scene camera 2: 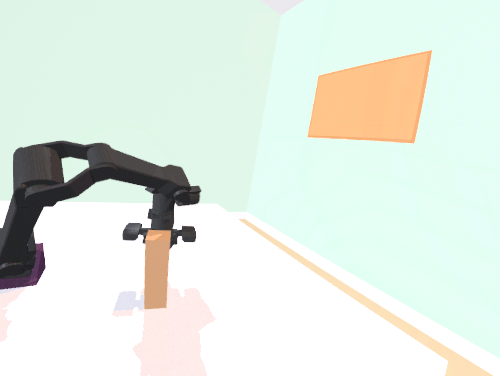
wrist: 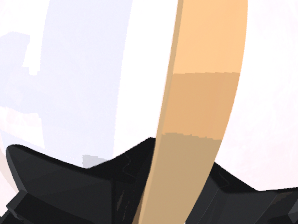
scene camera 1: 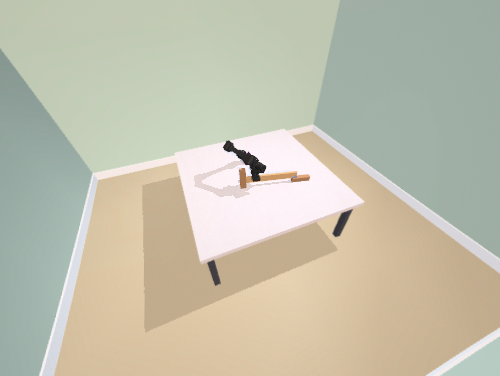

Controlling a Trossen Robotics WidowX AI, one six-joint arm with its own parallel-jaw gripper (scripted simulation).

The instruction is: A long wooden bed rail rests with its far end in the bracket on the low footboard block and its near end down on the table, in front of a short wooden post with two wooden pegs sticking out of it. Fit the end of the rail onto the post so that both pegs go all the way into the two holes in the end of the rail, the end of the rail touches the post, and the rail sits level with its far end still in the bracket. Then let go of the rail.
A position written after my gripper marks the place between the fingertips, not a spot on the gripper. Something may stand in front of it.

In view: my gripper [scene camera 2: 159,260], a wooden bed rail [wrist: 206,56] and a wooden post [scene camera 2: 157,242].
My gripper is seen too in the wrist view [wrist: 168,146]. Scene camera 2 misses the wooden bed rail, which is hidden by the wooden post.
